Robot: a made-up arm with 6 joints.
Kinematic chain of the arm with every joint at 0, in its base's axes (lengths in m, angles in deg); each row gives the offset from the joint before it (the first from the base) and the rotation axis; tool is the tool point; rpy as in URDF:
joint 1: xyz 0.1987 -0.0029 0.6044 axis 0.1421 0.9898 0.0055
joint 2: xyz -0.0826 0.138 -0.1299 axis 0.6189 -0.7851 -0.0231
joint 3: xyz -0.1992 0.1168 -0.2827 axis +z
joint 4: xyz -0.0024 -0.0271 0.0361 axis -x
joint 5: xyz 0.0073 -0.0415 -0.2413 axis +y
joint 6: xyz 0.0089 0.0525 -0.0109 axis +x
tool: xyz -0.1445 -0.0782 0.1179 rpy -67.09 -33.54 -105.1
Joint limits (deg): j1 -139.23..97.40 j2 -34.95..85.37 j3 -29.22..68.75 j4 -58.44..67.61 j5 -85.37..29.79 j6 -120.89..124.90
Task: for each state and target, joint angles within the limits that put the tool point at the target. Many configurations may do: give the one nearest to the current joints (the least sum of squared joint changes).
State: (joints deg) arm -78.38 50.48 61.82 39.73 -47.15 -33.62
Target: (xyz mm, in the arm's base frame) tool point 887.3 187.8 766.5
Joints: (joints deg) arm -103.79 41.46 52.46 26.43 -63.29 -41.13
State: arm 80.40 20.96 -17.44 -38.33 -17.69 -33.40
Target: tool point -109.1 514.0 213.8
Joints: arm 16.28 42.94 -16.63 -32.31 -3.78 -25.89
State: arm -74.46 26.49 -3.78 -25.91 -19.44 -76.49
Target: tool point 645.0 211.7 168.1
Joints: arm -85.24 6.79 7.64 -27.01 13.47 -52.97
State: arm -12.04 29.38 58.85 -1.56 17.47 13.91
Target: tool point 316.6 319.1 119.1
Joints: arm -11.26 49.99 58.85 -12.20 16.88 15.43
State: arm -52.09 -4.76 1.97 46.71 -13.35 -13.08
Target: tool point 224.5 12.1 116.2
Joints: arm -48.71 -6.67 20.94 64.21 13.29 -3.89
